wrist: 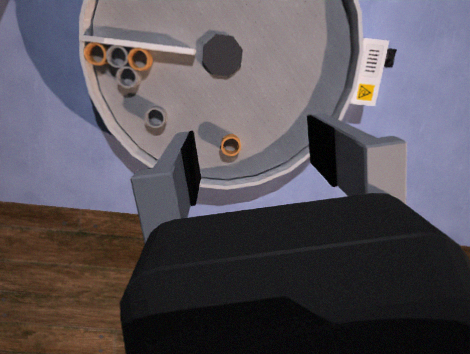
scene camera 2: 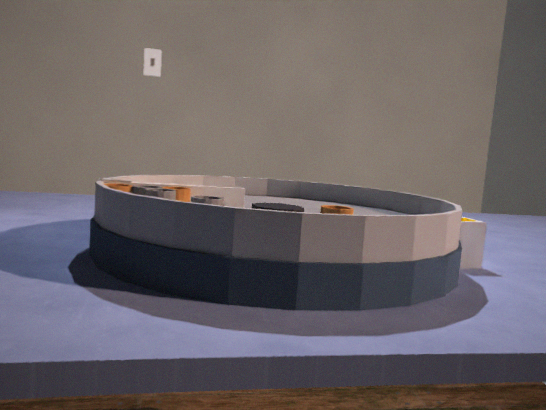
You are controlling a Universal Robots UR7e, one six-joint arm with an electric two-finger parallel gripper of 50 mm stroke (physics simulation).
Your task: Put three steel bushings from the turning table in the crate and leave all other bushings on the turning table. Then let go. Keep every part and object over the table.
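Frame: origin at the arm's base, x right, y ahead, z up, level; centimetres.
Where they show: gripper, fingertip midpoint: (wrist: 252, 147).
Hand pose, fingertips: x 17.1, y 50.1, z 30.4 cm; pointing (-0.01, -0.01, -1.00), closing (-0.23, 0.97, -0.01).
Note:
Each offset is from my fingertips to the top centre of the thing. "spot": to the spot under its first point.
In the wrist view the turning table (scene camera 2: 265, 237) (wrist: 360, 30) holds three steel bushings and three orange ones. One steel bushing (scene camera 2: 207, 200) (wrist: 155, 130) stands apart near the rim. A second steel bushing {dx -0.6, dy -16.5, dz -41.8 cm} (wrist: 127, 86) touches or nearly touches the group at the divider, where a third steel bushing {dx -3.5, dy -18.0, dz -41.8 cm} (wrist: 109, 56) sits between an orange bushing {dx -3.5, dy -21.2, dz -41.8 cm} (scene camera 2: 118, 187) (wrist: 86, 55) and another orange bushing {dx -3.4, dy -14.8, dz -41.8 cm} (scene camera 2: 181, 194) (wrist: 150, 59). A lone orange bushing {dx +8.4, dy +0.3, dz -41.8 cm} (scene camera 2: 336, 210) (wrist: 230, 154) stands near the front rim. My gripper (wrist: 252, 147) is open and empty, above the turning table's front edge. The crate does not show in either view.
A pale divider bar {spot: dx -5.0, dy -9.0, dz -42.2 cm} (scene camera 2: 225, 192) (wrist: 165, 48) runs from the rim toward the dark hub {dx -5.3, dy -2.4, dz -43.5 cm} (scene camera 2: 277, 207) (wrist: 222, 55). A raised wall rings the turning table. A white box with a yellow warning label {spot: dx -0.2, dy +21.4, dz -46.8 cm} (scene camera 2: 472, 245) (wrist: 370, 65) stands close outside it. The blue table's front edge shows, with wooden floor beyond.

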